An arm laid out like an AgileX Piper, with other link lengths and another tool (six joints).
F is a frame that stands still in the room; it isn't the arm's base.
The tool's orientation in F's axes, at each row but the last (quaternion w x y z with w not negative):
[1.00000 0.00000 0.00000 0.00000]
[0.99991 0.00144 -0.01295 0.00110]
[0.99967 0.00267 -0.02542 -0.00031]
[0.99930 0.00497 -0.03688 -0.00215]
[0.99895 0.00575 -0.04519 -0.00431]
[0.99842 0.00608 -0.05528 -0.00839]
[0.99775 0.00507 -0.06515 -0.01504]
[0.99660 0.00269 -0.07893 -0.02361]
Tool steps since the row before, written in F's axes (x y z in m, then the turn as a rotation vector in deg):
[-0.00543 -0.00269 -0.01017 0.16 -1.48 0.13]
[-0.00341 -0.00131 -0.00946 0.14 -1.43 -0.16]
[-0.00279 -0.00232 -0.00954 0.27 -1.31 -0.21]
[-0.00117 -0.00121 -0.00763 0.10 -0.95 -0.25]
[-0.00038 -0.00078 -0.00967 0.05 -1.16 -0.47]
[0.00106 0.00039 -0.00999 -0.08 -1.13 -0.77]
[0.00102 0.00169 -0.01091 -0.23 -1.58 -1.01]
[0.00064 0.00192 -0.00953 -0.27 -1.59 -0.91]
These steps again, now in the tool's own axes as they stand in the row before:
[-0.00543 -0.00269 -0.01017 0.16 -1.48 0.13]
[-0.00366 -0.00133 -0.00936 0.13 -1.43 -0.16]
[-0.00327 -0.00237 -0.00937 0.26 -1.31 -0.22]
[-0.00172 -0.00129 -0.00751 0.09 -0.95 -0.25]
[-0.00124 -0.00090 -0.00959 0.02 -1.17 -0.46]
[-0.00006 0.00028 -0.01005 -0.14 -1.14 -0.74]
[-0.00046 0.00159 -0.01096 -0.31 -1.60 -0.96]
[-0.00096 0.00186 -0.00952 -0.33 -1.61 -0.85]

